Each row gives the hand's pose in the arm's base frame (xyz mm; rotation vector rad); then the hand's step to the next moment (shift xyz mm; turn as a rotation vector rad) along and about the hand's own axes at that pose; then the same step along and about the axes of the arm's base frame.
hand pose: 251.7 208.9 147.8 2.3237 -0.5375 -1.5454
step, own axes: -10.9 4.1 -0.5 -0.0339 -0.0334 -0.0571
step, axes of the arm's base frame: -4.0 1.4 10.9 0.0456 0.0476 0.0343
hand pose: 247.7 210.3 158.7 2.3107 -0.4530 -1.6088
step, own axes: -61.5 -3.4 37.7 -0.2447 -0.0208 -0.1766
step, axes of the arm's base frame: -55.3 26.4 38.2 0.0879 0.1299 0.2586
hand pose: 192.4 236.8 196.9 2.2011 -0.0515 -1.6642
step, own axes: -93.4 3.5 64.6 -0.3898 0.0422 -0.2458
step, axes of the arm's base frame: -87.5 2.6 72.4 0.1216 0.1273 0.4280
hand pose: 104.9 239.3 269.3 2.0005 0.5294 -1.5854
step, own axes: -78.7 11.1 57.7 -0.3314 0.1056 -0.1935
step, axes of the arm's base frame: -56.0 -42.9 68.3 0.1334 0.0440 0.3724
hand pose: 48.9 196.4 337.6 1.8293 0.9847 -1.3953
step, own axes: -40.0 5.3 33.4 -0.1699 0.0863 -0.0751
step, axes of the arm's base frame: -18.6 -38.0 30.9 0.0837 -0.0143 0.1864
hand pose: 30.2 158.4 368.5 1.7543 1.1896 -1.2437
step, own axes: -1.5 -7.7 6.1 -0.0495 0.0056 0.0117
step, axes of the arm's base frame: -9.4 -3.1 -0.7 -0.0051 -0.0269 0.0432
